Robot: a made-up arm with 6 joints. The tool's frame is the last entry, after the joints. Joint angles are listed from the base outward.
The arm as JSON. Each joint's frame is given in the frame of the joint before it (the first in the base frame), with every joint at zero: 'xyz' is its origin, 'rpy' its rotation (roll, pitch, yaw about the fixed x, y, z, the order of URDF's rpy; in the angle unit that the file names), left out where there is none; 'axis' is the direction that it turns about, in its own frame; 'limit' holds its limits. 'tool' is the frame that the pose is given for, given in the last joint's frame.
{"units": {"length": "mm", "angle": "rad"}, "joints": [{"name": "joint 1", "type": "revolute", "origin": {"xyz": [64.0, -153.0, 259.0]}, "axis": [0.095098, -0.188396, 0.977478], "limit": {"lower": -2.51, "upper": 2.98}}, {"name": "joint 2", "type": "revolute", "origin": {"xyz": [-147.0, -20.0, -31.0]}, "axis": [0.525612, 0.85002, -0.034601], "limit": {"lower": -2.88, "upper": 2.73}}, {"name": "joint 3", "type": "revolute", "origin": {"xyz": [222.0, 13.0, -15.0]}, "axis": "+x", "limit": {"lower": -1.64, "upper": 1.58}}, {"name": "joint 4", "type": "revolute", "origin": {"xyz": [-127.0, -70.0, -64.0]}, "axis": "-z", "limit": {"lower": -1.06, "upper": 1.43}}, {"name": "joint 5", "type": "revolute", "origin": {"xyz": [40.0, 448.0, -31.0]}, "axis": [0.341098, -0.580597, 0.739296], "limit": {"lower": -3.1, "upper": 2.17}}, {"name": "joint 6", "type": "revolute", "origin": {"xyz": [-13.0, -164.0, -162.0]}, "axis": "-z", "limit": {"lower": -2.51, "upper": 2.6}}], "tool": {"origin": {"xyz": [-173.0, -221.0, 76.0], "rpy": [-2.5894, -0.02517, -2.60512]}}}
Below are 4 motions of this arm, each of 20 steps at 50 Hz.
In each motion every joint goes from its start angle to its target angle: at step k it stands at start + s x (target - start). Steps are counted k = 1, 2, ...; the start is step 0. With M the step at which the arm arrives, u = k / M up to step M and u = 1 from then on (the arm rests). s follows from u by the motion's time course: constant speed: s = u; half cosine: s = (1 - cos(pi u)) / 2; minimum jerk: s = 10 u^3 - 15 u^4 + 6 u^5.
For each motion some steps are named. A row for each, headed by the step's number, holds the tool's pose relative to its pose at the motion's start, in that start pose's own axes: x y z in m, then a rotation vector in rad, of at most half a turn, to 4 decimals.
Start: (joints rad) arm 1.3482 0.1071 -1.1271 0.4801 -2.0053 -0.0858
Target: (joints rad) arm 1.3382 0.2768 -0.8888 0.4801 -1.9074 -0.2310
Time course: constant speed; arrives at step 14
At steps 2, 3, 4, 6, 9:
2: 0.0018 -0.0302 0.0107 0.0365 -0.0178 -0.0586
3: 0.0022 -0.0454 0.0153 0.0544 -0.0261 -0.0882
4: 0.0021 -0.0606 0.0196 0.0722 -0.0341 -0.1179
6: 0.0009 -0.0911 0.0267 0.1072 -0.0491 -0.1778
9: -0.0037 -0.1365 0.0341 0.1582 -0.0688 -0.2687

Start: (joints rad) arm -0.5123 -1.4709 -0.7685 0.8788 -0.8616 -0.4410
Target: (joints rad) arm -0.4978 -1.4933 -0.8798 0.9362 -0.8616 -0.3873
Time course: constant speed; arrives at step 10
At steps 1, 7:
1: -0.0022 0.0033 -0.0002 0.0027 0.0013 0.0180
7: -0.0170 0.0230 -0.0010 0.0171 0.0085 0.1262

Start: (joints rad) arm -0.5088 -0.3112 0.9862 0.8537 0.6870 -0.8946
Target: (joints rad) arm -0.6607 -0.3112 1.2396 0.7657 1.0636 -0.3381
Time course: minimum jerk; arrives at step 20
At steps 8, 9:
8: -0.0109 0.0210 0.0141 0.0538 -0.0306 0.1686
9: -0.0157 0.0268 0.0185 0.0673 -0.0409 0.2171

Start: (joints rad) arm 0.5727 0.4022 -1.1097 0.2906 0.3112 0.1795
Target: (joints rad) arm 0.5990 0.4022 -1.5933 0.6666 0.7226 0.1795
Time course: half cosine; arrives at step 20
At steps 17, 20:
17: -0.1019 -0.1953 0.1438 0.5005 -0.1794 -0.0030
20: -0.1080 -0.2107 0.1473 0.5311 -0.1917 -0.0069

